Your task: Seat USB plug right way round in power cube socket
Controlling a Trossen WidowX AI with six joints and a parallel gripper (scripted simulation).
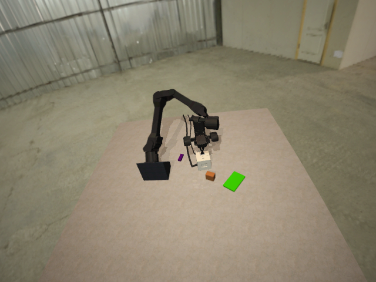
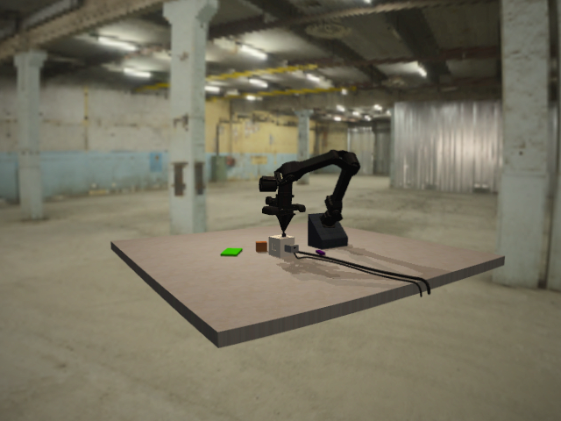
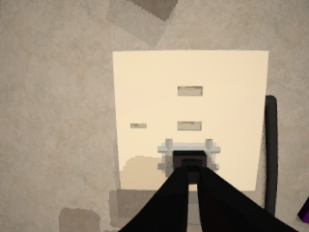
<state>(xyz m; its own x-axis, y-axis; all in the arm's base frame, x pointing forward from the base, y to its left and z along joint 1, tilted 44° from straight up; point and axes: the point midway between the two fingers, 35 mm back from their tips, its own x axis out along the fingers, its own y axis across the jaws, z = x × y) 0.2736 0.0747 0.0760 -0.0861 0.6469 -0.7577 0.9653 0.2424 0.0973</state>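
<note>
Now: gripper tip 2 cm above the dark USB plug. Round my gripper tip: orange block (5 cm ahead, 11 cm to the right, 8 cm below); small purple piece (15 cm behind, 4 cm to the left, 10 cm below); green flat card (18 cm ahead, 13 cm to the right, 10 cm below).
</note>
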